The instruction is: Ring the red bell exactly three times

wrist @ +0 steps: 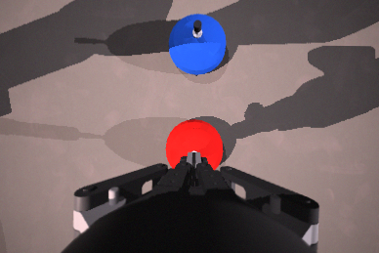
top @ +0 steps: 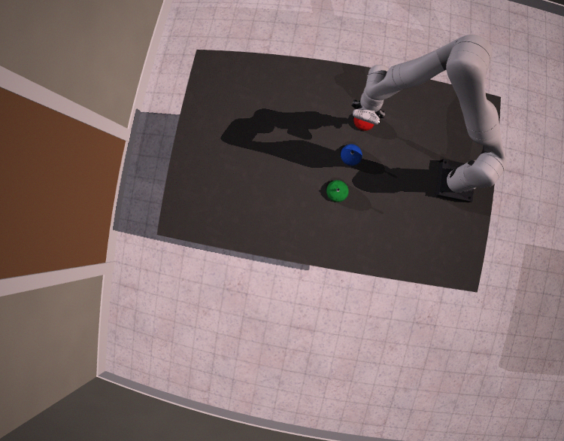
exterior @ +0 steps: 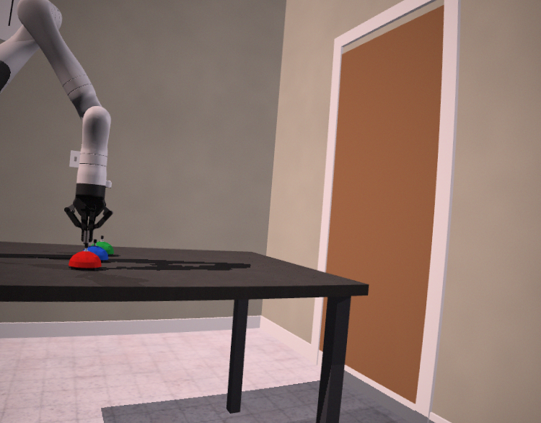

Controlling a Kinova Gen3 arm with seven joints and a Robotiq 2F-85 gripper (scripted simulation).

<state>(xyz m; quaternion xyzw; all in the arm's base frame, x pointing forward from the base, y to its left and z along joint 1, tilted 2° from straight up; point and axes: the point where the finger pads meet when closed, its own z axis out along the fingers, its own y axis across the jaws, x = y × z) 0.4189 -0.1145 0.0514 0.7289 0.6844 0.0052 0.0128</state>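
Right now my hand is 4 cm above the red bell. Round my hand: blue bell 15 cm to the left, 4 cm below, 1 cm ahead; then green bell 30 cm to the left, 4 cm below, 2 cm ahead.
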